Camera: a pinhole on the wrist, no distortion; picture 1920 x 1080 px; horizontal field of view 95.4 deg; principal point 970.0 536.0 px. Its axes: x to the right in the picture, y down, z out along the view. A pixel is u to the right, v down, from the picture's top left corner.
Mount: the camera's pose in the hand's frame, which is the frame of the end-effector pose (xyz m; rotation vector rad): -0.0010 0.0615 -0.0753 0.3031 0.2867 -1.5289
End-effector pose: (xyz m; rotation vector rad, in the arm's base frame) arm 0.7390 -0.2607 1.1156 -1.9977 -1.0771 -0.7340
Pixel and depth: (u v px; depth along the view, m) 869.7 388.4 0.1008
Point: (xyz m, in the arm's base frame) 0.7630 -0.2639 1.0770
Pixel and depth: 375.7 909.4 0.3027
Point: 0.9608 -0.0297 0.9993
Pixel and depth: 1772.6 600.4 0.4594
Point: 0.3532 0.1047 1.2017
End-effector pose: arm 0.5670 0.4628 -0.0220 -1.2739 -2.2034 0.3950
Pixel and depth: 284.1 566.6 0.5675
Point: 0.3824 0.6166 -0.6496
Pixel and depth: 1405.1 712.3 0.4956
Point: 0.1066 0.3812 -0.0499
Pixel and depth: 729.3 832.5 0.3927
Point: 0.3325 0.5905 -0.2570
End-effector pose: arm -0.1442 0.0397 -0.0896 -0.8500 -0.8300 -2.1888
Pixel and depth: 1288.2 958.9 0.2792
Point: -0.2713 0.1839 0.0557
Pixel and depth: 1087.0 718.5 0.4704
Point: -0.2099 0.3579 0.1289
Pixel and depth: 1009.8 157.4 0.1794
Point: -0.0782 0.1380 -0.1013
